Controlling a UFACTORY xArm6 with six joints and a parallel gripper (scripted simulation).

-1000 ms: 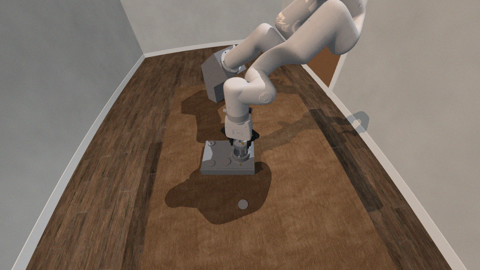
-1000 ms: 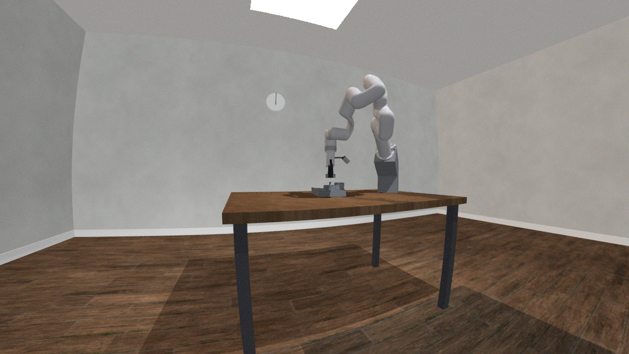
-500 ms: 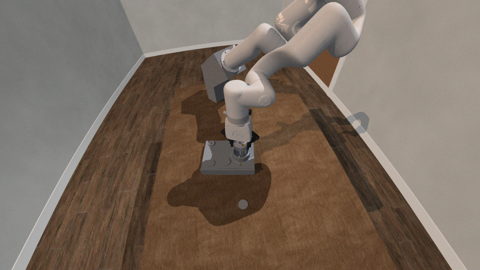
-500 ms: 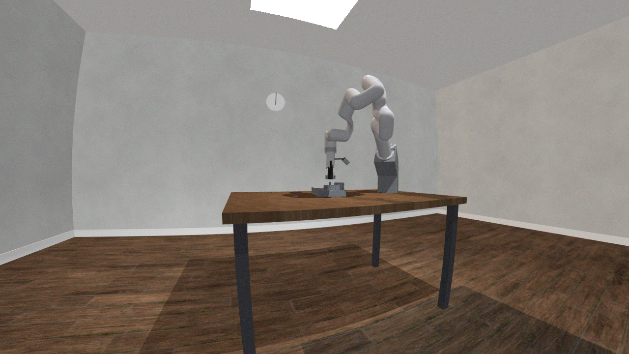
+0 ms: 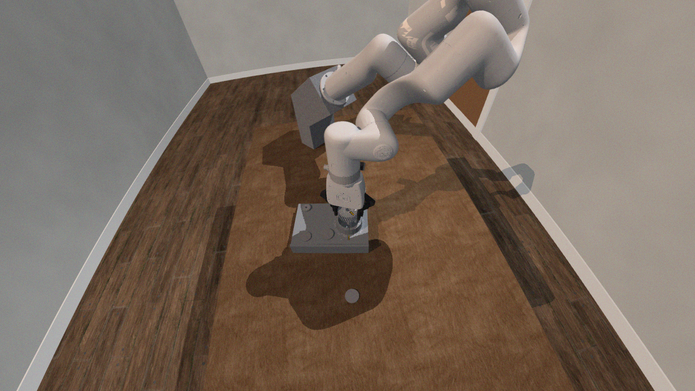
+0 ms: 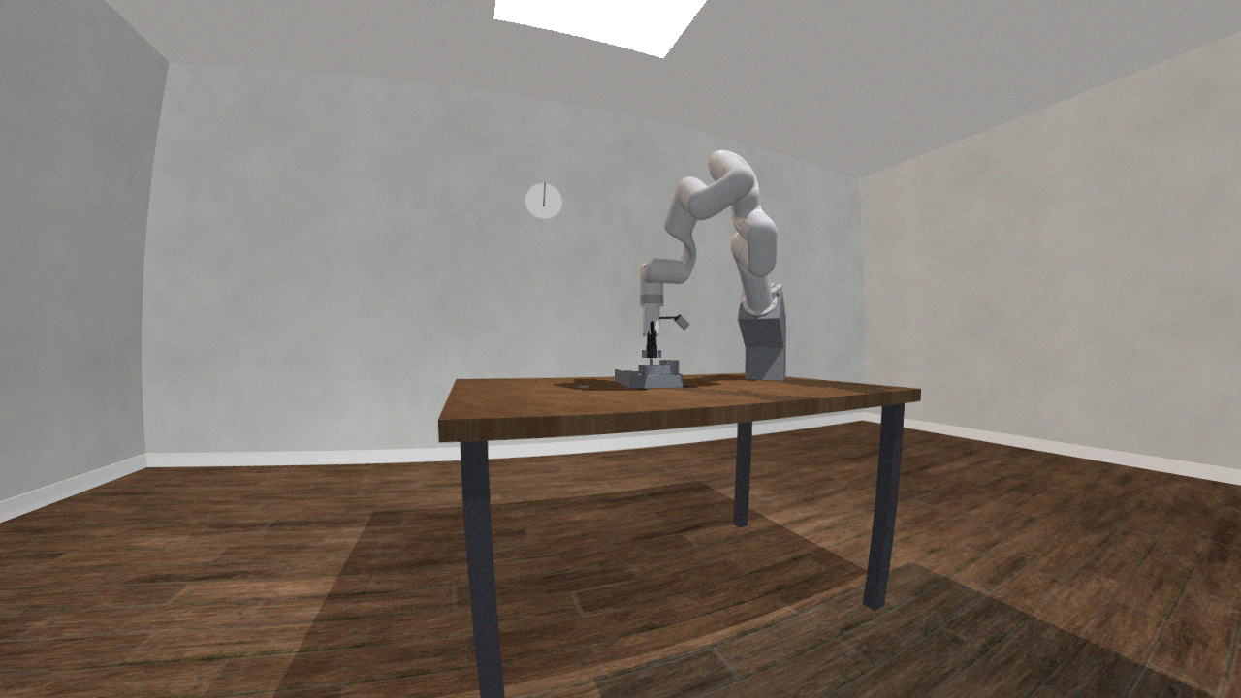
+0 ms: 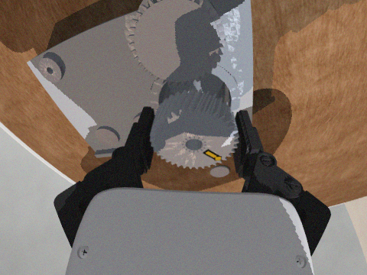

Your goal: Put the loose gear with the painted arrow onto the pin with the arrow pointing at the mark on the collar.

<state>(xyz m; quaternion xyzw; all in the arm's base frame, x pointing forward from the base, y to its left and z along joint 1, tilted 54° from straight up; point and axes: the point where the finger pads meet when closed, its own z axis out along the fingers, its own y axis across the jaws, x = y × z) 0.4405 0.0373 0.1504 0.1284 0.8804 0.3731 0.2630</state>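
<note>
Now: hand right at the grey gear.
</note>
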